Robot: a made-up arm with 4 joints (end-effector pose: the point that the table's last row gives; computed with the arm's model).
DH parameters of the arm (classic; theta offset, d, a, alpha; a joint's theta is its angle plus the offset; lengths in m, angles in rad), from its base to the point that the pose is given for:
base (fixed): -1.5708 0.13 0 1.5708
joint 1: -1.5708 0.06 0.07 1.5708
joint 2: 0 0.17 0.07 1.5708
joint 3: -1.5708 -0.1 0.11 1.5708
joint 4: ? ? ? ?
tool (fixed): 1.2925 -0.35 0 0
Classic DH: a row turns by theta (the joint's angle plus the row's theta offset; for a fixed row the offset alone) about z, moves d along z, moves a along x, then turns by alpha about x.
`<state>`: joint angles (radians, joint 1 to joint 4).
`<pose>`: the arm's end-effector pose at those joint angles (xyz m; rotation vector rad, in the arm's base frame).
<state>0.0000 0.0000 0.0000 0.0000</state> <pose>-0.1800 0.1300 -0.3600 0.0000 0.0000 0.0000</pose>
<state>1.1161 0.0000 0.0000 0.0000</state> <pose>-0.1800 -0.3831 -0.2020 -1.1161 0.0000 0.0000</pose>
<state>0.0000 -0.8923 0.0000 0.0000</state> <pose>0.1917 0.1300 -0.2970 0.0000 -0.8923 0.0000</pose>
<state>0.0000 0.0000 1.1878 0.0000</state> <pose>-0.1800 0.4797 -0.1779 1.1878 0.0000 0.0000</pose>
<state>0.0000 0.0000 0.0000 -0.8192</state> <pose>-0.1225 0.1224 -0.3600 0.0000 0.0000 -0.8192</pose>
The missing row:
joint 4: 0.2783 0 -0.0728 0
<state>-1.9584 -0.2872 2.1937 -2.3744</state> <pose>-0.0998 -0.1430 0.6546 -1.2999 -2.1381 -1.2845</pose>
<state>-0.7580 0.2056 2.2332 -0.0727</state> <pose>-0.1490 0.2960 0.5007 2.9704 0.3364 -0.2154</pose>
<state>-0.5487 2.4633 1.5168 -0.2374</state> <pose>-0.0589 0.3931 0.4791 0.5409 2.5247 -1.3344</pose>
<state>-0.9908 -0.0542 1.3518 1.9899</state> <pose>-0.1994 0.5771 0.3229 1.3338 -2.1907 0.9152</pose>
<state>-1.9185 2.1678 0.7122 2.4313</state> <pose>-0.3588 -0.3639 0.2804 -2.0965 0.4278 -0.7119</pose>
